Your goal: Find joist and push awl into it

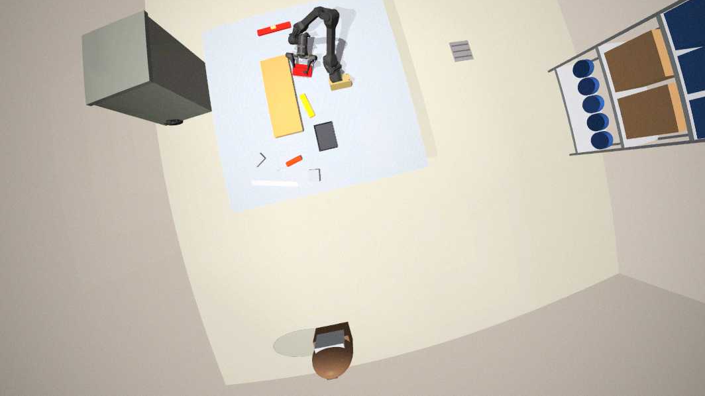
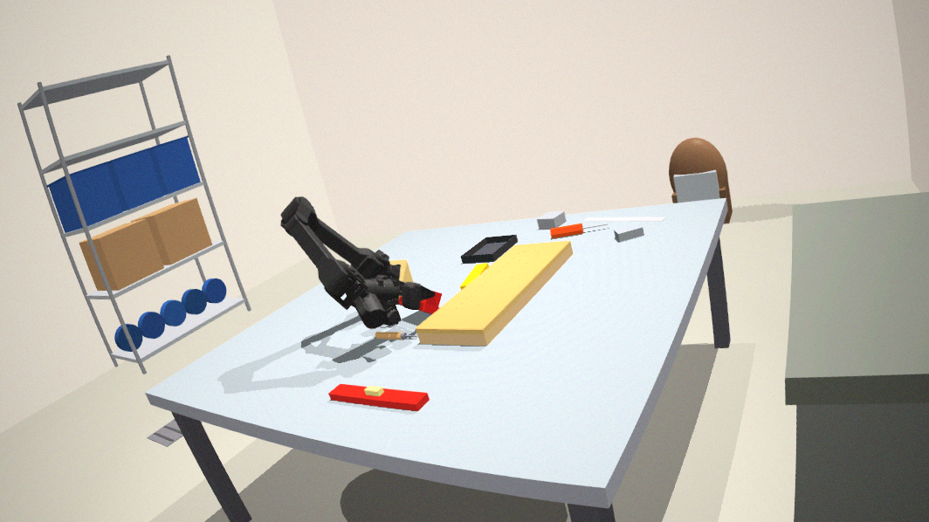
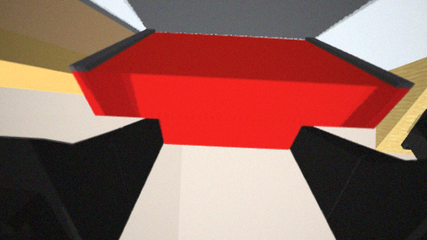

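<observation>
The red stud finder lies 10 mm behind my gripper tip, 10 mm to the left of it and 10 mm below it. From my gripper tip the other things lie so: awl 20 mm behind, 130 mm to the right, 60 mm below; then yellow block 30 mm ahead, 210 mm to the left, 50 mm below; then red level 90 mm ahead, 390 mm to the right, 50 mm below.
</observation>
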